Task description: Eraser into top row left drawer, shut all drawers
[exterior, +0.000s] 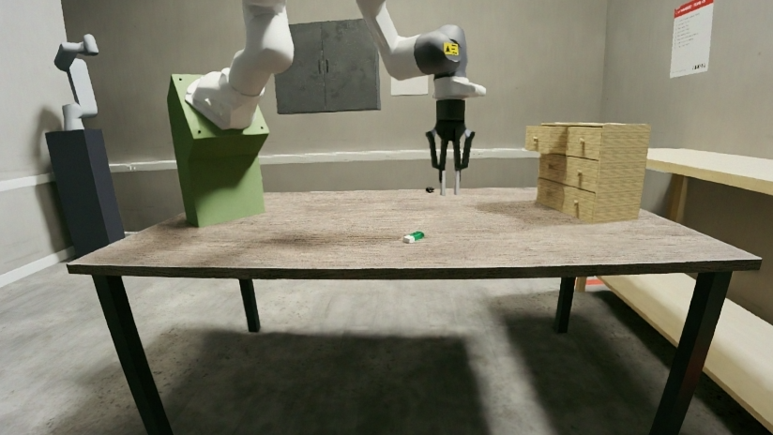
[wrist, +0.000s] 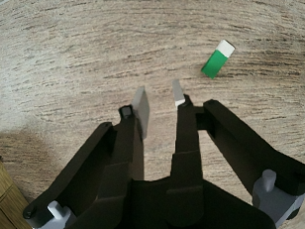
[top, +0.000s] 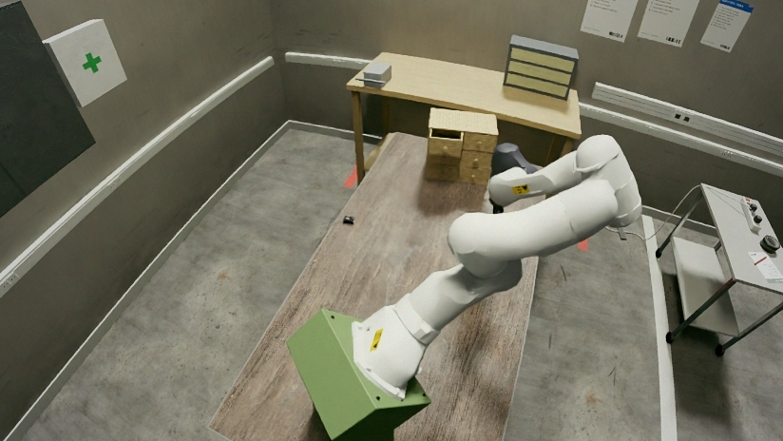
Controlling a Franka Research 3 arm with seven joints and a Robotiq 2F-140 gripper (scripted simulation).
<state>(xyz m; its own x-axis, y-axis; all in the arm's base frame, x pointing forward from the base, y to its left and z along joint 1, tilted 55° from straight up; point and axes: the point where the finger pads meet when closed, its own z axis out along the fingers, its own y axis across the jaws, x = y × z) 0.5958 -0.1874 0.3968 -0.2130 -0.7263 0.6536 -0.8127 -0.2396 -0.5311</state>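
The eraser lies 11 cm behind my hand and 14 cm below it. Also, from my hand: small black object (20 cm ahead, 57 cm to the left, 14 cm below).
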